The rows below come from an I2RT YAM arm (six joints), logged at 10 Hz.
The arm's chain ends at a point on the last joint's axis. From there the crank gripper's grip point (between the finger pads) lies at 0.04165 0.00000 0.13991 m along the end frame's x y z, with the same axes.
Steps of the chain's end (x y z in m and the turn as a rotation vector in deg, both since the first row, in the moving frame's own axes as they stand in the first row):
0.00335 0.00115 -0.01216 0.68 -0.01 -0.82
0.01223 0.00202 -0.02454 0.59 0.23 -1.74
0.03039 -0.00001 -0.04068 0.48 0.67 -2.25
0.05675 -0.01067 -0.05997 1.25 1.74 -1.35
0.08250 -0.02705 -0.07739 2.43 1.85 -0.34
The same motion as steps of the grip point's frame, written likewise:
0.00331 -0.00111 -0.01217 0.68 -0.01 -0.82
0.01275 -0.00069 -0.02472 0.59 0.23 -1.74
0.03197 -0.00285 -0.04119 0.48 0.67 -2.25
0.06093 -0.01474 -0.06134 1.25 1.74 -1.35
0.08698 -0.03321 -0.07894 2.43 1.85 -0.34

